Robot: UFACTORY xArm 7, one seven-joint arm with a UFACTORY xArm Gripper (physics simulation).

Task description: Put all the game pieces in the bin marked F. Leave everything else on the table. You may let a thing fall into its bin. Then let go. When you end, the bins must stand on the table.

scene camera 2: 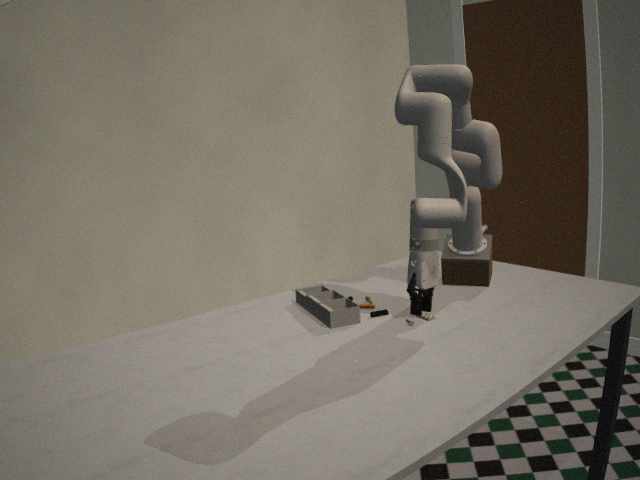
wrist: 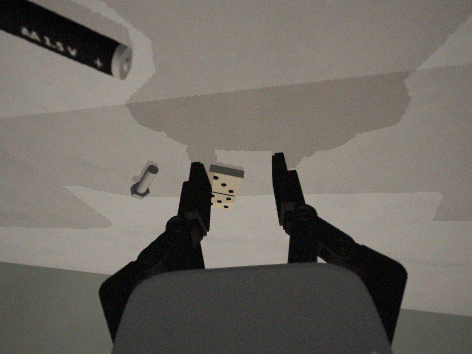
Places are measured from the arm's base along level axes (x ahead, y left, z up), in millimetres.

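Pixels of known places: gripper, between the fingertips: (scene camera 2: 420, 313) (wrist: 239, 170); arm's base, origin of its link: (scene camera 2: 467, 246).
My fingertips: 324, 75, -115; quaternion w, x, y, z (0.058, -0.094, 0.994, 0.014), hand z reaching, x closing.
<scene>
Ahead of a thing's pixels: the offset from my fingertips to its top centre, as dx, dy, dz. "spot": to the spot under its first point.
A cream domino with black dots and a dark end {spot: +17, +37, +4} (scene camera 2: 427, 316) (wrist: 227, 187) lies flat on the table. My gripper (scene camera 2: 421, 311) (wrist: 239, 170) points down low over it, with its fingers partly apart. In the wrist view the domino lies between the fingers, right beside the left finger, with a clear gap to the right finger. The grey bin block {+150, -212, +43} (scene camera 2: 345, 317) stands on the table, left of the gripper in the scene view. It is split into compartments; no letter mark is readable, so I cannot tell which bin is F.
A grey bolt {+73, +23, +10} (scene camera 2: 409, 322) (wrist: 148, 179) lies outside the left finger in the wrist view. A black AA battery {+77, -79, +11} (scene camera 2: 379, 313) (wrist: 65, 42) lies between the bins and the gripper. An orange item {+54, -149, +7} (scene camera 2: 367, 306), a small yellowish item {+13, -181, +10} (scene camera 2: 368, 299) and a dark item {+59, -218, +11} (scene camera 2: 351, 298) lie by the bins.
</scene>
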